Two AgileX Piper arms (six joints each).
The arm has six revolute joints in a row. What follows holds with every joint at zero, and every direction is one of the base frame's.
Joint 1 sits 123.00 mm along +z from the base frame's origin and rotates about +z.
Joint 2 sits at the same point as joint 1 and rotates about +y.
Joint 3 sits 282.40 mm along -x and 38.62 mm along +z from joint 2 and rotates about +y.
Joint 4 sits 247.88 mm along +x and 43.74 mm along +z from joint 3 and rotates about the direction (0.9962, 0, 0.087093).
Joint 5 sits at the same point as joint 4 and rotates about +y.
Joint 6 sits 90.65 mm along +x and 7.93 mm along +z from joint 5 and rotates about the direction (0.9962, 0, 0.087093).
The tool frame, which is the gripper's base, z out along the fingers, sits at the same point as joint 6; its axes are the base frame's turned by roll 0.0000, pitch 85.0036 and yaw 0.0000 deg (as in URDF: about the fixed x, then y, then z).
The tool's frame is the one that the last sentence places.
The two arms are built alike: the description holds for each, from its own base.
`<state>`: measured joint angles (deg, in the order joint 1, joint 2, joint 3, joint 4, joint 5, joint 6); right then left.
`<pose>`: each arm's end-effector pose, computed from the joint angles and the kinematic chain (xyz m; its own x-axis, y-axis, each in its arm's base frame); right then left.
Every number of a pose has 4 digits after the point.
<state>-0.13 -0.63 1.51 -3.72 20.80 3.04 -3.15 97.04 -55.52 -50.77 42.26 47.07</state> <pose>0.0529 -0.0022 0.1724 -0.2866 -0.0070 -0.9580 0.0222 0.9997 -0.0139 0.3155 -0.0648 0.1958 -0.8900 0.1217 -0.4394 0.3320 0.8335 -0.4416</pose>
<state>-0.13 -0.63 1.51 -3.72 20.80 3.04 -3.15 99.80 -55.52 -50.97 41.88 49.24</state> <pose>0.0529 -0.0022 0.1724 -0.2866 -0.0070 -0.9580 0.0222 0.9997 -0.0139 0.3193 -0.0648 0.1805 -0.8969 0.1489 -0.4164 0.3413 0.8317 -0.4378</pose>
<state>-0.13 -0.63 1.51 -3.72 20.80 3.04 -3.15 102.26 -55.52 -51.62 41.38 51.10</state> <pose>0.0529 -0.0022 0.1724 -0.2866 -0.0070 -0.9580 0.0222 0.9997 -0.0139 0.3224 -0.0650 0.1669 -0.9031 0.1637 -0.3971 0.3436 0.8300 -0.4393</pose>
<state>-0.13 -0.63 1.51 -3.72 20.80 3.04 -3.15 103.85 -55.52 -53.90 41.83 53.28</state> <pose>0.0529 -0.0022 0.1724 -0.2866 -0.0070 -0.9580 0.0222 0.9997 -0.0139 0.3242 -0.0669 0.1593 -0.9071 0.1624 -0.3884 0.3442 0.8172 -0.4623</pose>
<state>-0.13 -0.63 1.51 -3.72 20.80 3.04 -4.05 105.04 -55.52 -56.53 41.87 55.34</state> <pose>0.0529 -0.0022 0.1724 -0.2866 -0.0070 -0.9580 0.0222 0.9997 -0.0139 0.3252 -0.0738 0.1542 -0.9061 0.1648 -0.3895 0.3531 0.8016 -0.4823</pose>
